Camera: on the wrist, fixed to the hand. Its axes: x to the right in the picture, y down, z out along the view.
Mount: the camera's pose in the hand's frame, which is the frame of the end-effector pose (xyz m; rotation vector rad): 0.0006 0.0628 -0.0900 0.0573 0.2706 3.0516
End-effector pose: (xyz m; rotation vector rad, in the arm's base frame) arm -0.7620 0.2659 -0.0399 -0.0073 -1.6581 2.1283
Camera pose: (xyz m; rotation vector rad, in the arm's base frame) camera -0.7595 0.3375 -0.1231 1.4689 -0.0294 -0.5776
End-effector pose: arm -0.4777 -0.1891 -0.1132 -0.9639 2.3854 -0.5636
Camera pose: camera -0.5634 -0.1312 -0.0764 2.5399 1.1661 0.5598
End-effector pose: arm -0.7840 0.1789 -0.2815 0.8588 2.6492 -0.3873
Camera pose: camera -0.7666 0.2599 -0.2096 2.8912 -0.7653 0.5084
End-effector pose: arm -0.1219 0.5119 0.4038 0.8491 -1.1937 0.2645
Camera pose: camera -0.0956 0.6169 0.4218 1.5908 1.0303 -2.3774
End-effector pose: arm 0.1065 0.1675 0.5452 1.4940 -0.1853 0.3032
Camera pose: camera 0.0817 0.2602 0.5985 0.1639 1.7878 -2.2945
